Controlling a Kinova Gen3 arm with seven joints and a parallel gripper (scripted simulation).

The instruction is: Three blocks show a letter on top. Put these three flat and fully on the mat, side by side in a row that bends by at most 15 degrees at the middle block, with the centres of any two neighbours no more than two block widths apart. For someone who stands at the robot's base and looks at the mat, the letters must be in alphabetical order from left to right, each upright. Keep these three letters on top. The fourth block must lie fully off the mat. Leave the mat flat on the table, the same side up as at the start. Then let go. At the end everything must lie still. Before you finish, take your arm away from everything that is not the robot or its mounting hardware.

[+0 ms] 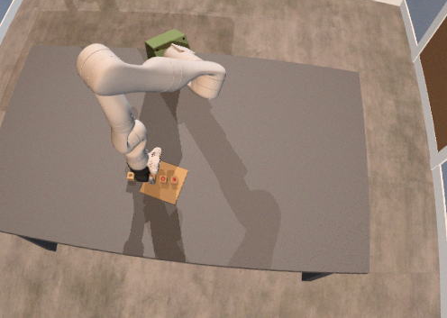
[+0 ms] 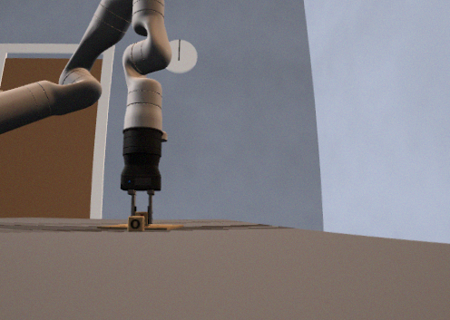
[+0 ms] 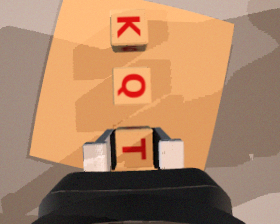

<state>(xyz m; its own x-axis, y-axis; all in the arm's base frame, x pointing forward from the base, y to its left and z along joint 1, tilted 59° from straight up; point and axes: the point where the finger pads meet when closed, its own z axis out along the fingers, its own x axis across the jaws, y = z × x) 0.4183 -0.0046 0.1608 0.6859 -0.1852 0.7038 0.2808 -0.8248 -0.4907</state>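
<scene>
The orange mat is 40 mm to the left of my hand, 20 mm below it and 20 mm behind it.
</scene>
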